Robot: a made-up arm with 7 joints. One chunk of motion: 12 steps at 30 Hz.
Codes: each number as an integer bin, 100 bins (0 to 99) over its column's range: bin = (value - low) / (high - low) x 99, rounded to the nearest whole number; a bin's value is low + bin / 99 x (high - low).
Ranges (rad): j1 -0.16..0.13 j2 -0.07..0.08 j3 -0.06..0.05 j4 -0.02..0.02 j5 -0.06..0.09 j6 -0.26..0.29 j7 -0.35..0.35
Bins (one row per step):
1: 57 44 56 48 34 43 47
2: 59 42 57 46 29 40 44
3: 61 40 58 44 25 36 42
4: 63 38 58 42 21 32 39
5: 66 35 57 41 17 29 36
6: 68 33 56 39 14 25 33
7: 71 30 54 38 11 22 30
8: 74 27 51 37 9 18 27
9: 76 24 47 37 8 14 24
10: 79 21 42 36 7 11 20
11: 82 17 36 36 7 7 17
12: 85 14 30 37 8 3 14
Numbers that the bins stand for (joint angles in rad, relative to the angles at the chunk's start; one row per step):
1: 0.0070 -0.0033 0.0022 -0.0006 -0.0085 -0.0211 -0.0177
2: 0.0128 -0.0064 0.0033 -0.0014 -0.0161 -0.0378 -0.0389
3: 0.0187 -0.0094 0.0044 -0.0022 -0.0221 -0.0600 -0.0530
4: 0.0245 -0.0124 0.0044 -0.0030 -0.0282 -0.0822 -0.0742
5: 0.0333 -0.0170 0.0033 -0.0034 -0.0342 -0.0989 -0.0955
6: 0.0392 -0.0200 0.0022 -0.0042 -0.0388 -0.1211 -0.1167
7: 0.0480 -0.0245 0.0000 -0.0046 -0.0433 -0.1378 -0.1379
8: 0.0568 -0.0291 -0.0033 -0.0051 -0.0464 -0.1600 -0.1591
9: 0.0626 -0.0336 -0.0078 -0.0051 -0.0479 -0.1822 -0.1803
10: 0.0714 -0.0382 -0.0133 -0.0055 -0.0494 -0.1989 -0.2086
11: 0.0802 -0.0442 -0.0200 -0.0055 -0.0494 -0.2211 -0.2298
12: 0.0890 -0.0488 -0.0267 -0.0051 -0.0479 -0.2433 -0.2510

